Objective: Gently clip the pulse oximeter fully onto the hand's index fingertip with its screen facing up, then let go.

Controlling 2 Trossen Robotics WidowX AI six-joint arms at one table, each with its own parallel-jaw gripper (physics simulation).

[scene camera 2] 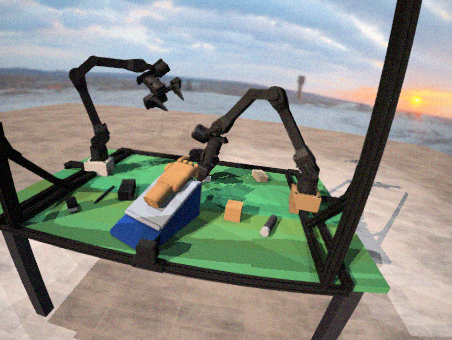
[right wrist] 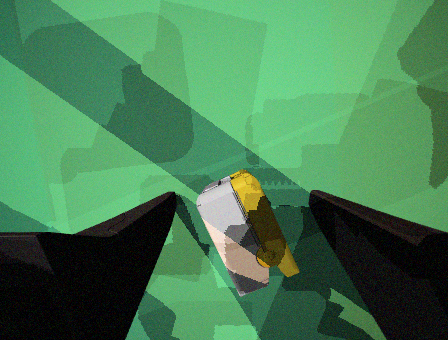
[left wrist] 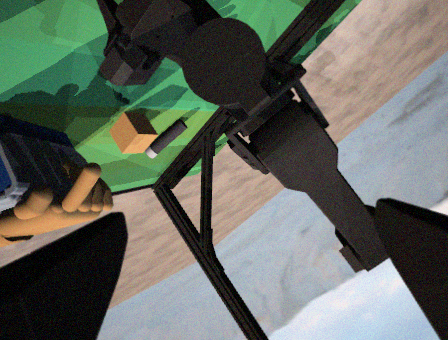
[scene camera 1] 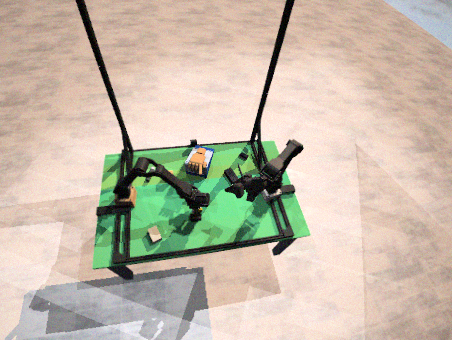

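Seen in the pictures: left gripper, fingertip midpoint: point(scene camera 2: 175, 105) point(left wrist: 251, 218) point(scene camera 1: 228, 187); right gripper, fingertip midpoint: point(scene camera 2: 201, 180) point(right wrist: 242, 197) point(scene camera 1: 199, 211); left arm's base at its link origin: point(scene camera 2: 99, 159) point(scene camera 1: 271, 188); right arm's base at its link origin: point(scene camera 2: 306, 190) point(scene camera 1: 124, 193).
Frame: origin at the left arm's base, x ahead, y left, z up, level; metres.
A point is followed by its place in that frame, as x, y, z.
Observation:
The pulse oximeter point(right wrist: 240, 227) {0.465, -0.044, -0.028} point(scene camera 1: 200, 210) {0.456, -0.028, -0.030}, pale grey and yellow, lies on the green table with its two halves side by side; I cannot make out its screen. My right gripper point(right wrist: 242, 197) {0.460, -0.038, -0.058} point(scene camera 1: 196, 217) {0.460, -0.038, -0.058} point(scene camera 2: 204, 173) {0.460, -0.038, -0.058} is open above it, pointing down, with a finger to each side in the right wrist view and nothing gripped. The tan hand point(scene camera 1: 199, 157) {0.362, -0.314, 0.086} point(scene camera 2: 172, 182) {0.369, -0.356, 0.073} point(left wrist: 50, 215) {0.362, -0.261, 0.096} rests on a sloped blue and white support point(scene camera 2: 182, 216) {0.402, -0.395, -0.016}, its fingers toward the right gripper's side. My left gripper point(scene camera 1: 229, 183) {0.333, 0.024, 0.251} point(scene camera 2: 175, 104) {0.333, 0.024, 0.251} point(left wrist: 251, 218) {0.333, 0.024, 0.251} is open and empty, high above the table.
An orange cube point(scene camera 2: 233, 211) {0.558, -0.348, -0.021} point(left wrist: 131, 132) {0.545, -0.302, -0.021} and a dark cylinder with a pale end point(scene camera 2: 268, 226) {0.659, -0.409, -0.034} point(left wrist: 167, 138) {0.665, -0.373, -0.039} lie near the support. A beige block point(scene camera 1: 154, 234) {0.738, 0.022, -0.029} point(scene camera 2: 260, 175) {0.729, -0.017, -0.029} lies apart. A black block point(scene camera 2: 126, 189) {0.191, -0.227, -0.025}, a thin black stick point(scene camera 2: 104, 194) {0.105, -0.223, -0.053} and a small black piece point(scene camera 2: 72, 204) {0.048, -0.342, -0.030} lie beyond the support's other side.

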